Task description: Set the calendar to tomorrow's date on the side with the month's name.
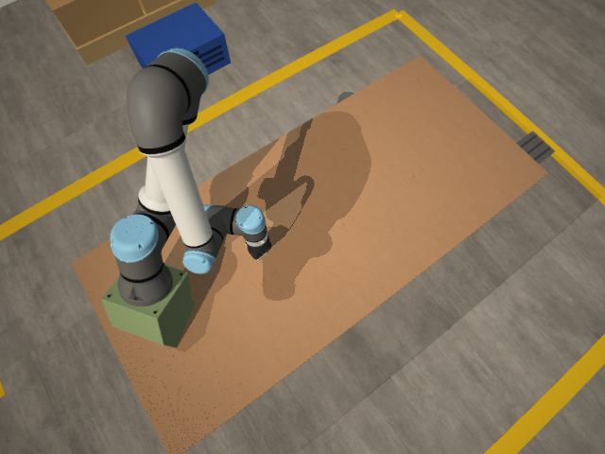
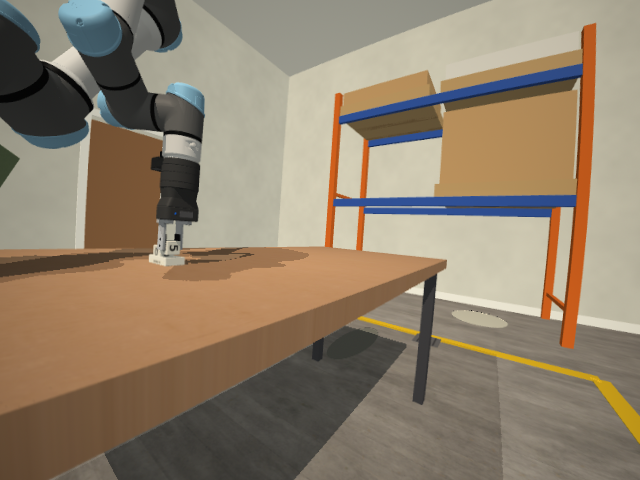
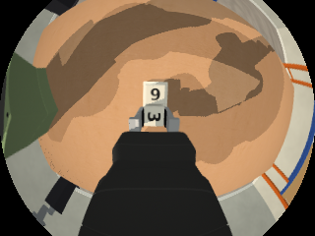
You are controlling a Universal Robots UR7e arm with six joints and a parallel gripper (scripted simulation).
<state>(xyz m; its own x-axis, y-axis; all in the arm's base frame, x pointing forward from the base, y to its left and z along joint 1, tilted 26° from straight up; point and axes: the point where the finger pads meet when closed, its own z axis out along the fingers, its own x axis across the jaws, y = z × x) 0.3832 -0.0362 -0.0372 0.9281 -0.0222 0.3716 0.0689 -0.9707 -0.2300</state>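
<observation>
The white calendar tray lies 10 mm to the left of my hand and 40 mm below it.
</observation>
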